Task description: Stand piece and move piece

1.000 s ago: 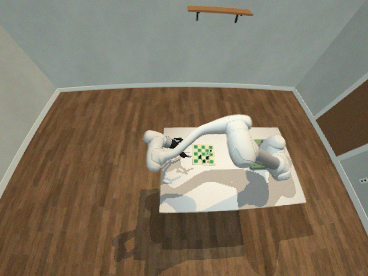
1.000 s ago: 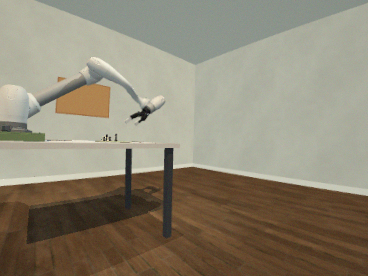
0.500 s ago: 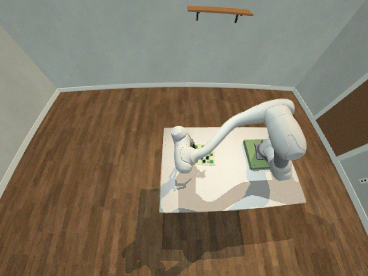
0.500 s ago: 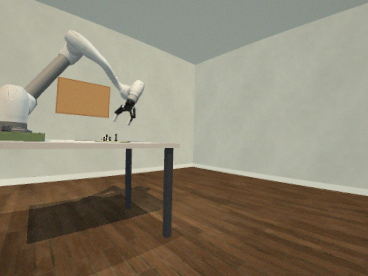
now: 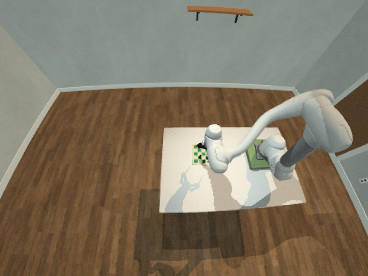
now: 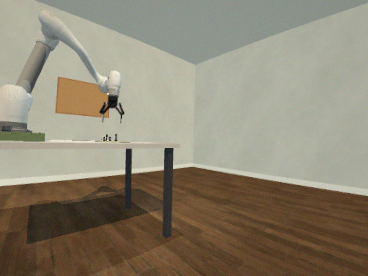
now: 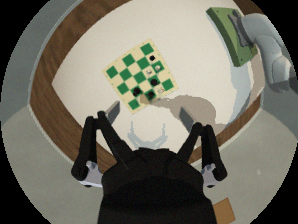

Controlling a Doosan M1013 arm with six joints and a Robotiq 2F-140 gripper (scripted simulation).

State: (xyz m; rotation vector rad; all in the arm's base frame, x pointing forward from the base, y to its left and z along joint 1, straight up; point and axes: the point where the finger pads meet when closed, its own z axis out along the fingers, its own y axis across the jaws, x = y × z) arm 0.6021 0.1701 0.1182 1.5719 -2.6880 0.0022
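The dark piece is 1 cm behind my hand and 14 cm below it. From my hand the other things lie so: green-and-white chessboard 7 cm to the right, 16 cm below; pale piece 5 cm behind, 14 cm below.
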